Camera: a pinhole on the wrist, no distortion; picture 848 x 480 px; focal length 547.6 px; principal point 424.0 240.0 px. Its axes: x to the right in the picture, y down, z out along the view. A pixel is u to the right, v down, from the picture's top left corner.
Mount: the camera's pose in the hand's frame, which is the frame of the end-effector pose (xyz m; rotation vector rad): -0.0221 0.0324 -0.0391 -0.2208 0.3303 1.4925
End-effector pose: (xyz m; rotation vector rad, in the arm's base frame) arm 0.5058 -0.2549 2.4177 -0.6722 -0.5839 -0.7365
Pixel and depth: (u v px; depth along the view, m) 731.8 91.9 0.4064
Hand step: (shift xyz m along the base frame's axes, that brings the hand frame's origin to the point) 0.3042 0.3420 0.1250
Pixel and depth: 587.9 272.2 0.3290
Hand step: 0.1181 0.3079 0.0634
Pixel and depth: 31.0 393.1 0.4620
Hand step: -0.2862 0.3656 0.2822
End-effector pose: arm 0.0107 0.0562 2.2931 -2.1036 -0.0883 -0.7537
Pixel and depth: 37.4 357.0 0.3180
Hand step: 0.0824 0.3138 -0.1428
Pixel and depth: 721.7 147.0 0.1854
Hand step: 0.1315 -0.0475 -0.1620
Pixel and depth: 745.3 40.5 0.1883
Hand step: 0.1631 -0.0619 -0.1456
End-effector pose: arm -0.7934 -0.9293 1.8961 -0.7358 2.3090 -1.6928
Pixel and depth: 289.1 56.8 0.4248
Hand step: 0.0177 -0.3818 -0.1738
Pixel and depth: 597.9 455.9 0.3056
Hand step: 0.1251 -0.0756 -0.3099
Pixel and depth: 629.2 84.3 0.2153
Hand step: -0.0453 -0.0989 -0.2009
